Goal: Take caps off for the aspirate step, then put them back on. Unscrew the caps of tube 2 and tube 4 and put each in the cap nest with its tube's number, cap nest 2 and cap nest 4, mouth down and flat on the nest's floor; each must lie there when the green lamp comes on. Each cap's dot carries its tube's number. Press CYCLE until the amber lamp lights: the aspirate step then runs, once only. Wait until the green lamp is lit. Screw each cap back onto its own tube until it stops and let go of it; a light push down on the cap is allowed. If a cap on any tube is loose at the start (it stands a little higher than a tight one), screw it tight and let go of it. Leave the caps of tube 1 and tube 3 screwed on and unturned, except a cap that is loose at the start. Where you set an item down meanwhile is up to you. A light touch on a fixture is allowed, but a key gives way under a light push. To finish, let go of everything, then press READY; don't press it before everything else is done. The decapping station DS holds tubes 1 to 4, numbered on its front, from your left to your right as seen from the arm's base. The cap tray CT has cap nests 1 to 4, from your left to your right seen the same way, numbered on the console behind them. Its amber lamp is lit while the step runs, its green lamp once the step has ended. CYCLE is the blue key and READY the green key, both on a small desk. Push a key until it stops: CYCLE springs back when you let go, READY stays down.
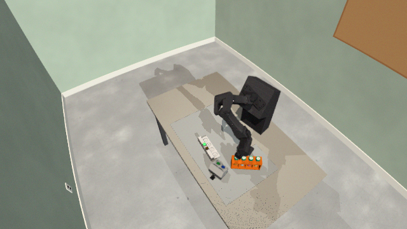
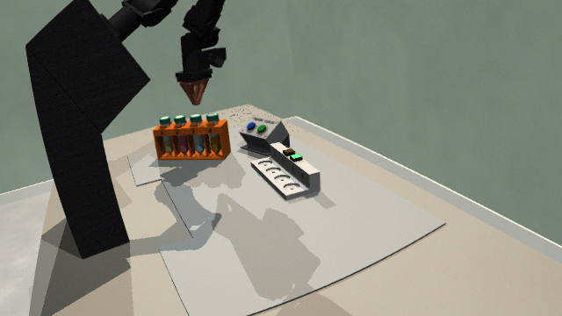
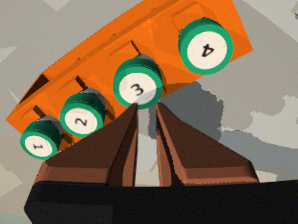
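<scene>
Right now my hand is 17 cm short of the green ready key, 9 cm above it and 4 cm to the left of it. Round my hand: blue cycle key: 15 cm ahead, 9 cm below; cap 1: 10 cm behind, 5 cm below, 4 cm to the left.
</scene>
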